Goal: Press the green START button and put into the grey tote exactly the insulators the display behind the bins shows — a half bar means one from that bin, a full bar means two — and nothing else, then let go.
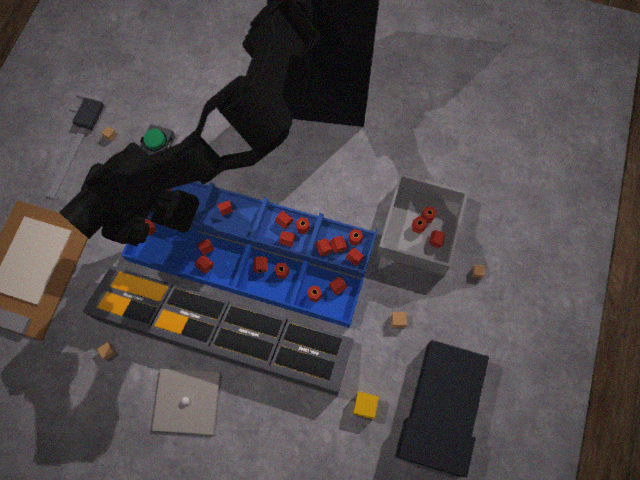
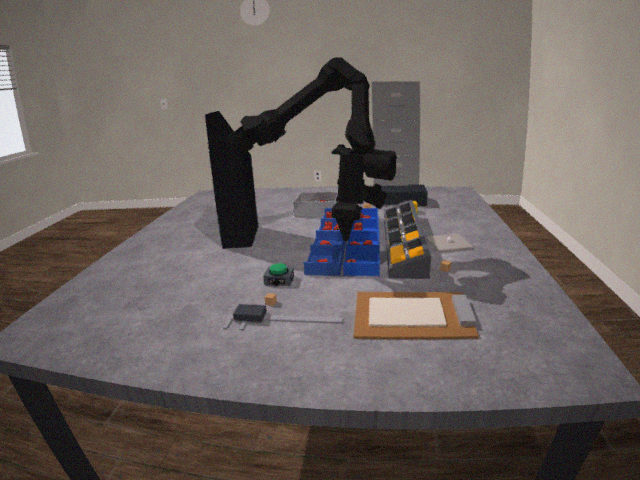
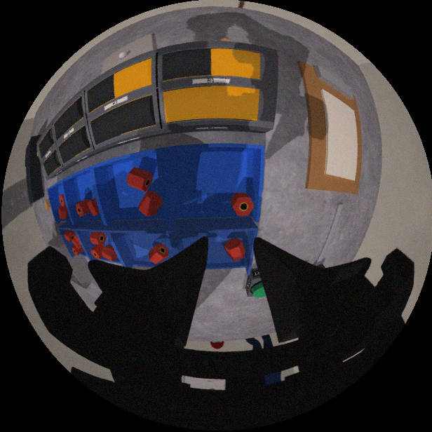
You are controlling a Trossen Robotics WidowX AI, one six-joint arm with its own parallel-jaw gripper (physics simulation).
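Places are measured from the arm's base along level axes (x ahead, y left, z up), in millimetres.
Where they show: gripper, fingertip midpoint: [image 1: 152,211] [image 2: 346,238]; arm's base at its link origin: [image 1: 297,8] [image 2: 233,145].
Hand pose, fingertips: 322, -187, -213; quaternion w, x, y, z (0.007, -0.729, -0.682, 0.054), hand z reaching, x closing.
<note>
Each offset is from my fingertips to the top centre of the thing, as dx, dy, dz. "*": to the spot under its first point.
My gripper [image 1: 155,219] [image 2: 346,238] [image 3: 230,242] is open and empty, pointing down above the left end of the blue bins {+37, +12, -48} [image 1: 175,253] [image 2: 361,268] [image 3: 215,165]. One red insulator [image 3: 234,249] shows beyond the fingertips in the back row's end bin; another red insulator [image 3: 242,204] lies in the front row's end bin. The display [image 1: 248,346] [image 2: 408,269] [image 3: 270,90] shows a full and a half bar on its end panel, and one half bar on the panel beside it. The grey tote {-122, +472, -28} [image 1: 413,257] [image 2: 305,207] holds three red insulators. The green START button {-162, -69, -41} [image 1: 154,138] [image 2: 278,268] [image 3: 258,289] stands left of the bins.
A clipboard {+140, -218, -64} [image 1: 33,258] [image 2: 406,311] [image 3: 341,140] lies beyond the bins' left end. A dark box {+192, +574, -26} [image 1: 449,403], a yellow cube {+221, +447, -46} [image 1: 366,405], a beige plate {+293, +148, -73} [image 1: 199,413] and several small wooden cubes lie around. A caliper-like tool {* -190, -225, -63} [image 1: 88,113] [image 2: 250,312] lies past the button.
</note>
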